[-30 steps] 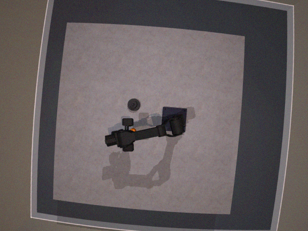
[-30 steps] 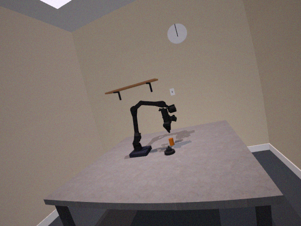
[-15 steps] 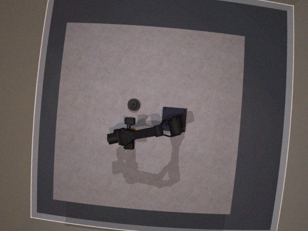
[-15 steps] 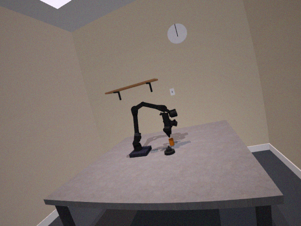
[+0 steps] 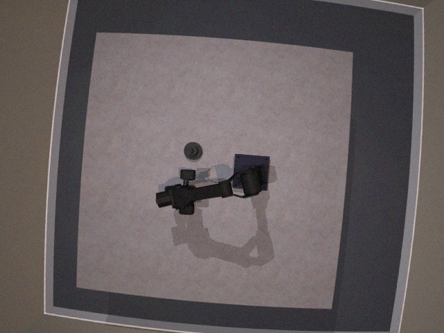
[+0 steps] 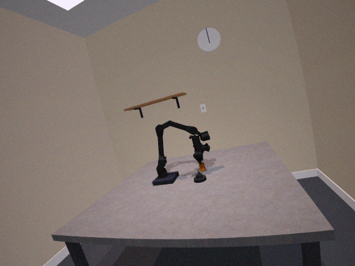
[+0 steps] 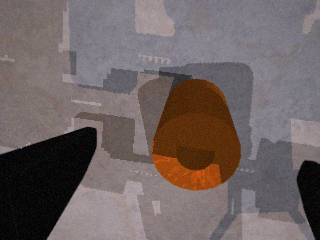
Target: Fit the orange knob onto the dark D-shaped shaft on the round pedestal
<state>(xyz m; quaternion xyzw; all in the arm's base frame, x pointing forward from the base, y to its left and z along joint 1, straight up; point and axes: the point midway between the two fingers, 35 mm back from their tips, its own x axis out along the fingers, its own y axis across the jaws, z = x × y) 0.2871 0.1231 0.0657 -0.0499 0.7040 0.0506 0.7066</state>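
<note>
My gripper tip is now 30 mm above the orange knob. The rest, counted from my gripper tip: round dark pedestal (180 mm to the right, 30 mm below, 20 mm ahead).
</note>
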